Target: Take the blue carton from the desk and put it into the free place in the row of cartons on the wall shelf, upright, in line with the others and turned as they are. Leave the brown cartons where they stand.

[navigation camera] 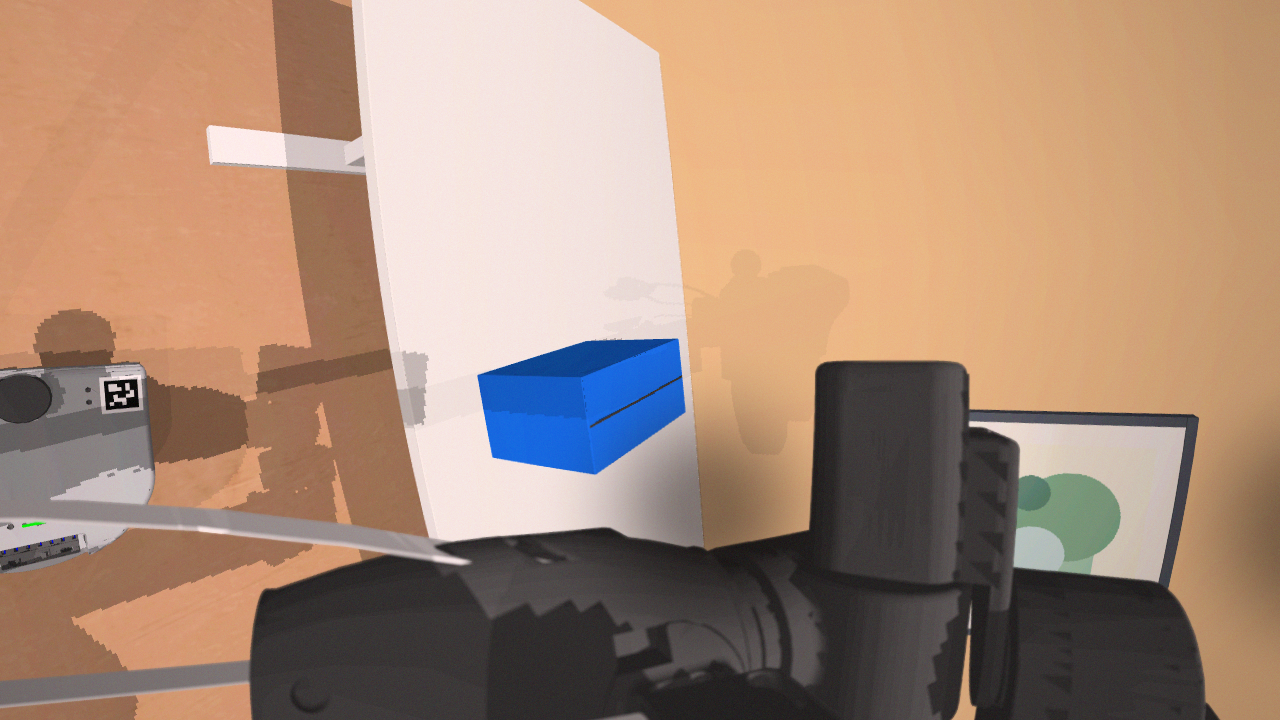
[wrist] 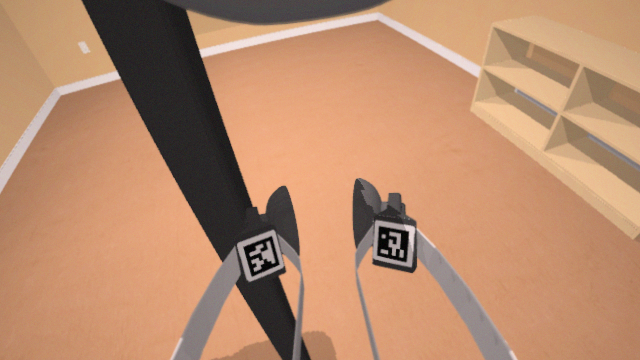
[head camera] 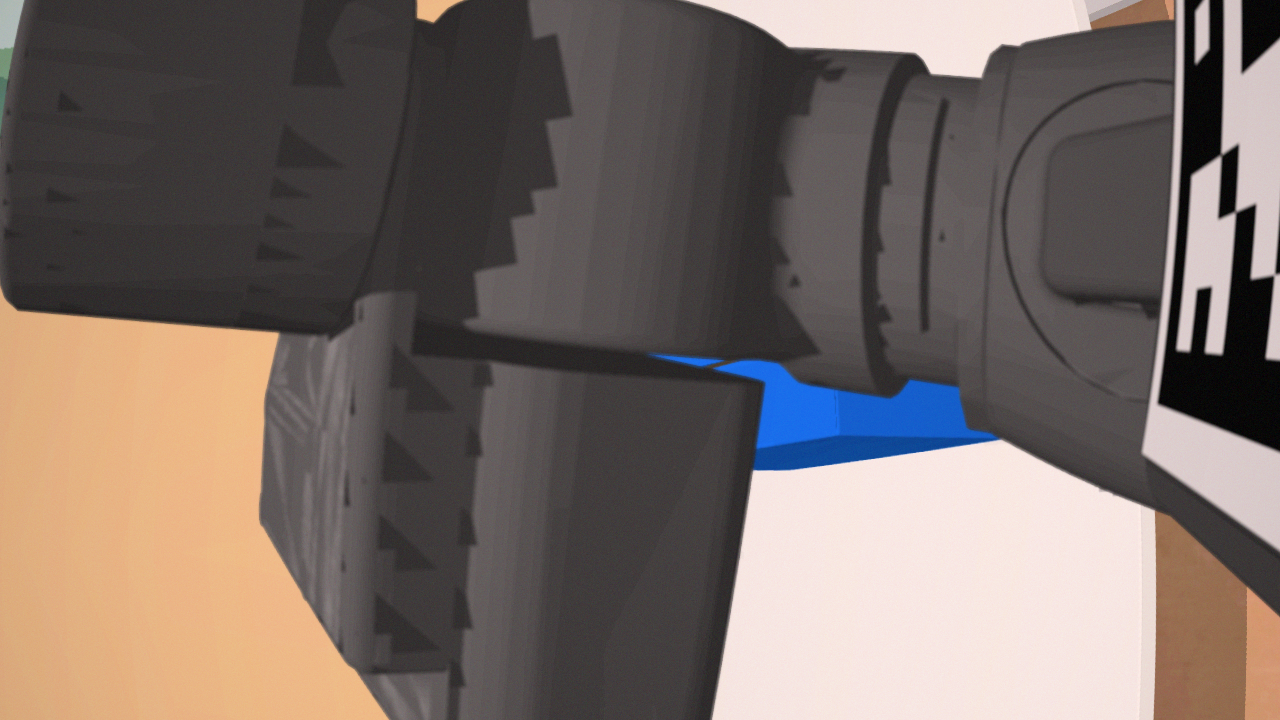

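Pixels of known places: robot's base, origin of the base link: (navigation camera: 22, 395).
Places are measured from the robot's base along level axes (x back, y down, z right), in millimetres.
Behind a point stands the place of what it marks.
Observation:
The blue carton (head camera: 796, 411) @(x -7, y -901, z 494 mm) (navigation camera: 541, 420) @(x 36, y -828, z 465 mm) lies on the white desk (head camera: 939, 582) @(x -134, y -721, z 513 mm) (navigation camera: 510, 179) @(x -303, y -720, z 526 mm). In the navigation view it shows whole, with a thin dark line along one side. In the head view the dark wrist covers most of it. My gripper (wrist: 323, 206) @(x -7, y -1082, z -81 mm) is open in the wrist view, its two fingers apart over the floor with nothing between them. In the navigation view its finger strips reach out to the left from the wrist body, and the fingertips are outside that view. The wall shelf and the brown cartons do not show.
The dark wrist (head camera: 626, 179) @(x 16, y -1247, z 126 mm) (navigation camera: 581, 626) @(x -7, y -1191, z 79 mm) stands large in front of the head and navigation cameras. The robot base (navigation camera: 71, 447) @(x 80, y -161, z 56 mm) is at the left. A framed picture (navigation camera: 1118, 447) @(x 165, y -1632, z 1156 mm) hangs on the wall. The black mast (wrist: 165, 100) and a low wooden shelf unit (wrist: 550, 35) show in the wrist view.

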